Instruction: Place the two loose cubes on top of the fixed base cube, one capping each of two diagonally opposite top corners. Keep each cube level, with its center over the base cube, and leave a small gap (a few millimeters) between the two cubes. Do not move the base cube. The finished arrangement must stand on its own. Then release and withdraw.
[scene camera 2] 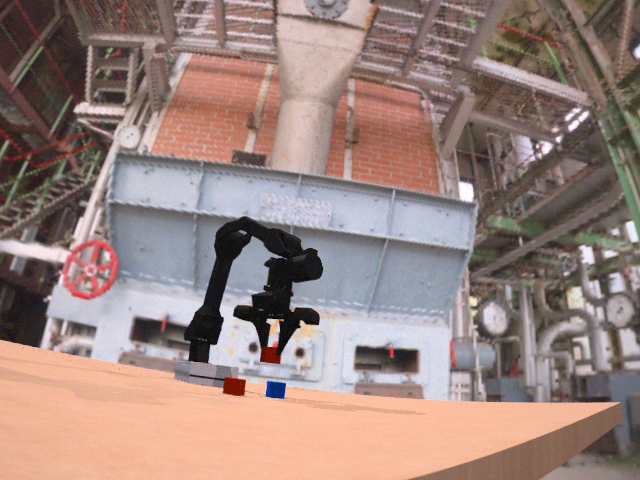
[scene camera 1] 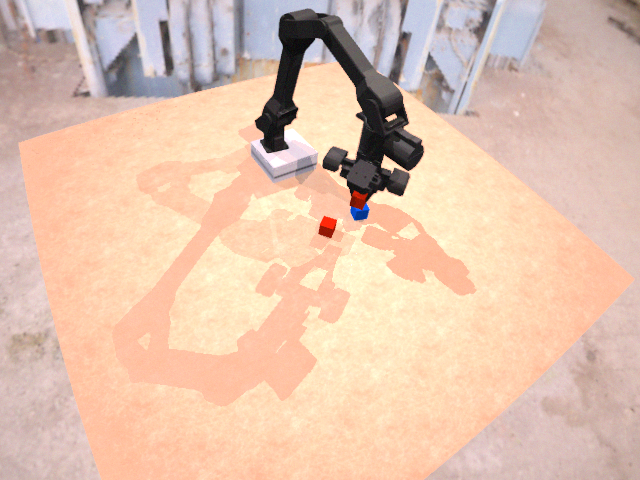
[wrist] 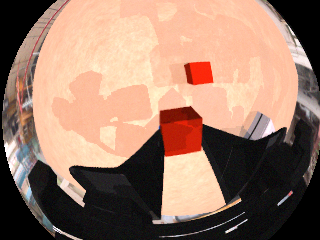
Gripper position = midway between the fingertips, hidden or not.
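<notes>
You've got the gripper (scene camera 2: 271, 354) here, and scene camera 1 shows the gripper (scene camera 1: 359, 198) too. The wrist view also has the gripper (wrist: 180, 130), and what it's holding is a red cube (wrist: 181, 128).
</notes>
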